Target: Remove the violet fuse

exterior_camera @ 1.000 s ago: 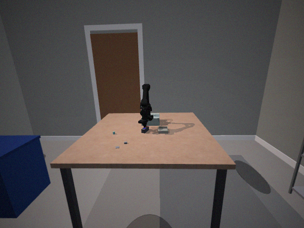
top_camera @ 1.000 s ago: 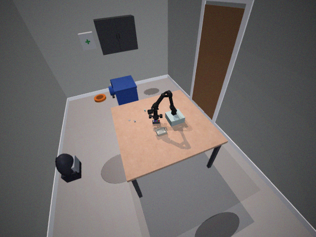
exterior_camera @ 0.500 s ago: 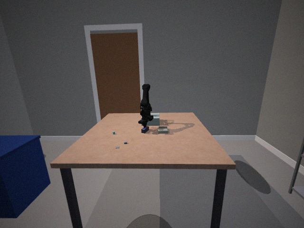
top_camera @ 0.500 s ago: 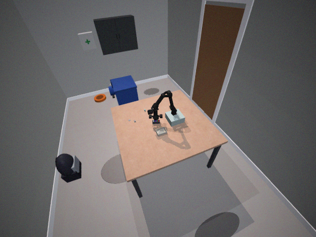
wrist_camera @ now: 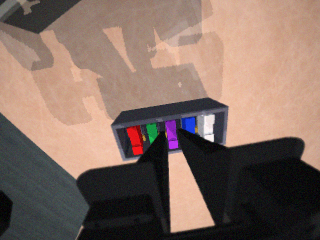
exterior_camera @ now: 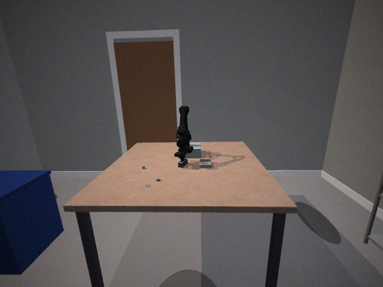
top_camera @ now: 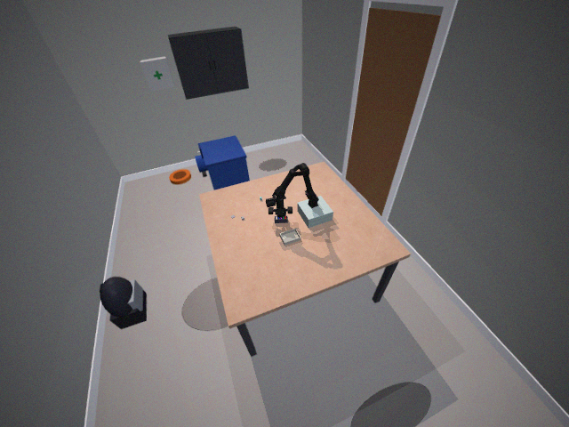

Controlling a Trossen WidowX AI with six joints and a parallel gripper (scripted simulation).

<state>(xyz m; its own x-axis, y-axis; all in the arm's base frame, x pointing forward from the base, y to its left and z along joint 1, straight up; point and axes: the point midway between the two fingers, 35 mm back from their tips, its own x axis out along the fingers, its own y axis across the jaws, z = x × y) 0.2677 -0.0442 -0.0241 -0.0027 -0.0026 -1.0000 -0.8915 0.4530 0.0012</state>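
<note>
The green fuse lies 20 mm behind my gripper tip, 10 mm to the left of it and 10 mm below it. The rest, counted from my gripper tip: blue fuse 20 mm ahead, 10 mm to the right, 10 mm below; then red fuse 30 mm behind, 20 mm to the left, 10 mm below; then violet fuse 10 mm below.
</note>
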